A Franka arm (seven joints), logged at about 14 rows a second.
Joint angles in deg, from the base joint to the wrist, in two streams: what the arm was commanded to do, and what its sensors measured. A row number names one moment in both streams.
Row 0, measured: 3.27 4.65 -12.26 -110.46 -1.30 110.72 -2.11
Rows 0 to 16, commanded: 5.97 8.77 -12.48 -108.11 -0.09 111.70 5.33; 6.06 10.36 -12.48 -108.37 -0.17 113.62 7.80; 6.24 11.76 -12.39 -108.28 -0.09 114.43 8.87; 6.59 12.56 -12.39 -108.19 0.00 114.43 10.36; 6.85 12.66 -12.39 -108.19 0.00 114.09 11.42; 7.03 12.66 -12.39 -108.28 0.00 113.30 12.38; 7.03 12.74 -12.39 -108.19 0.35 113.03 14.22; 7.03 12.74 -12.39 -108.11 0.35 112.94 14.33; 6.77 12.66 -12.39 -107.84 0.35 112.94 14.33; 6.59 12.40 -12.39 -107.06 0.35 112.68 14.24; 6.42 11.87 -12.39 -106.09 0.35 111.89 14.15; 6.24 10.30 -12.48 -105.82 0.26 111.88 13.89; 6.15 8.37 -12.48 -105.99 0.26 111.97 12.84; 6.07 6.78 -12.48 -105.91 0.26 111.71 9.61; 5.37 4.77 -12.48 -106.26 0.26 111.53 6.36; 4.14 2.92 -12.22 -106.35 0.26 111.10 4.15; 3.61 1.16 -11.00 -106.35 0.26 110.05 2.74
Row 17, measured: 5.54 5.65 -12.60 -105.16 -1.08 112.12 6.84
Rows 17 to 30, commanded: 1.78 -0.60 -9.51 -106.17 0.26 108.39 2.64; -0.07 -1.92 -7.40 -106.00 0.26 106.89 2.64; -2.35 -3.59 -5.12 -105.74 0.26 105.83 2.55; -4.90 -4.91 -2.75 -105.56 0.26 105.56 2.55; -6.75 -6.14 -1.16 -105.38 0.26 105.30 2.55; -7.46 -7.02 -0.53 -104.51 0.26 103.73 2.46; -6.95 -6.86 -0.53 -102.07 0.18 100.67 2.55; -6.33 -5.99 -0.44 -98.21 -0.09 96.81 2.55; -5.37 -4.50 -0.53 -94.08 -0.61 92.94 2.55; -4.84 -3.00 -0.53 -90.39 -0.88 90.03 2.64; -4.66 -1.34 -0.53 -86.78 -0.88 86.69 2.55; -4.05 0.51 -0.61 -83.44 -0.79 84.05 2.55; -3.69 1.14 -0.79 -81.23 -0.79 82.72 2.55; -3.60 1.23 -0.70 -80.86 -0.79 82.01 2.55
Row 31, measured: -4.29 -2.50 -0.42 -86.65 -1.08 85.85 3.29
